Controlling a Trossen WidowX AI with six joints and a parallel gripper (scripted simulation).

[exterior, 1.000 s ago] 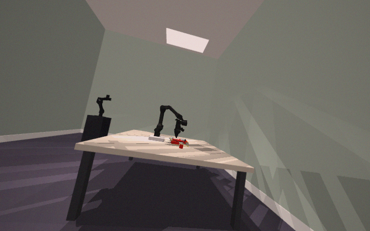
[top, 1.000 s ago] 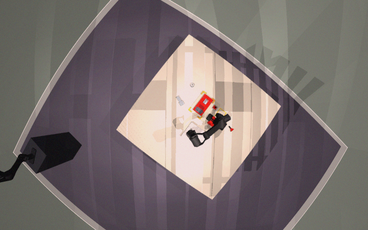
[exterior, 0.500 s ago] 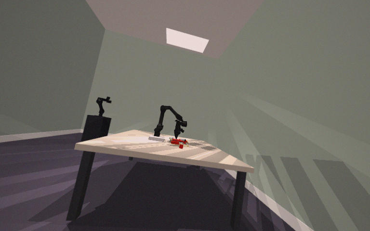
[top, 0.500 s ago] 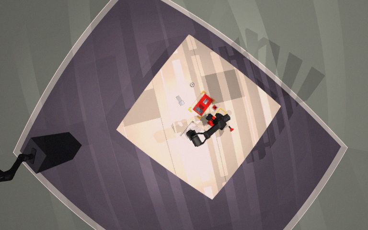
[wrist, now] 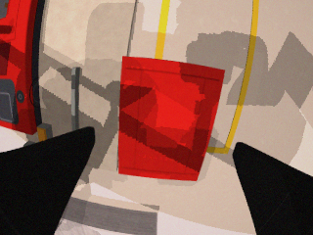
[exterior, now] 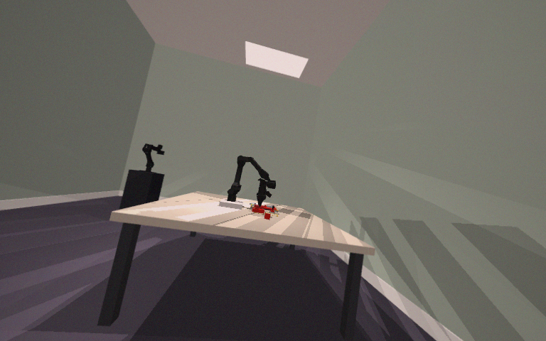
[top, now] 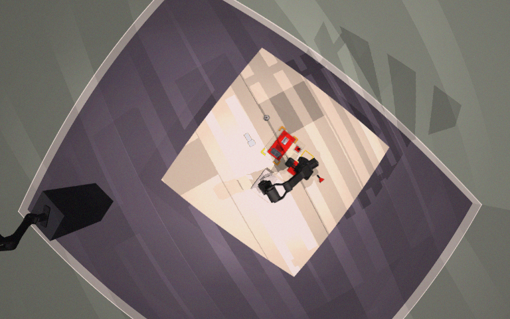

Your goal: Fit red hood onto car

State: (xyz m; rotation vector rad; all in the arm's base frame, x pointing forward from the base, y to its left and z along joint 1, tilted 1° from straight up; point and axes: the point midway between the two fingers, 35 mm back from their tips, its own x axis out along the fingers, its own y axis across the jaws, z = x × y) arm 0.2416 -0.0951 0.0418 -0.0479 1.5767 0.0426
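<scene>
The red hood lies 30 mm below my gripper tip. Also, from my gripper tip: grey engine block: 100 mm ahead, 190 mm to the left, 20 mm below.
</scene>
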